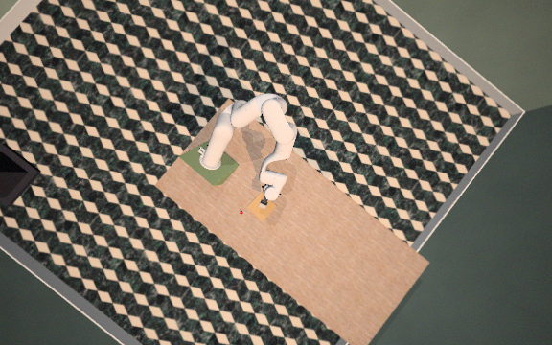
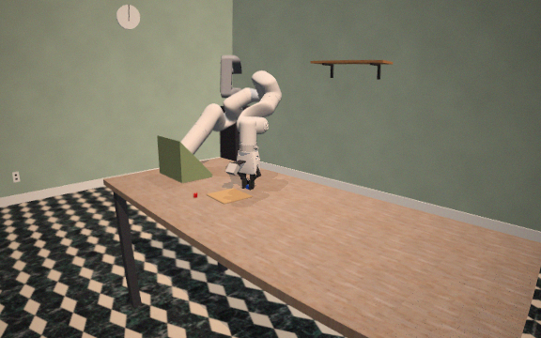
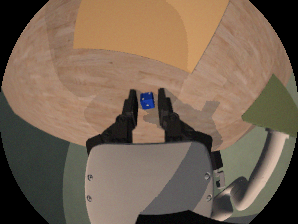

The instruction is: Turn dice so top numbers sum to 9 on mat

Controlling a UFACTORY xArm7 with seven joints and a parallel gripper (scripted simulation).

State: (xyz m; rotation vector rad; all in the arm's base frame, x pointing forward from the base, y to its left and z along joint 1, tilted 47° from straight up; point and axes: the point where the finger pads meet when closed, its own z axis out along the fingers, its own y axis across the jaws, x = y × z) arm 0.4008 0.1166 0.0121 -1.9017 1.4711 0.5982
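Right now my hand is 10 mm above the blue die. The rest, counted from my hand: black die 60 mm behind, 50 mm to the left, 10 mm below; tan mat 130 mm to the right, 20 mm below, 20 mm ahead; red die 240 mm to the right, 60 mm behind, 10 mm below.
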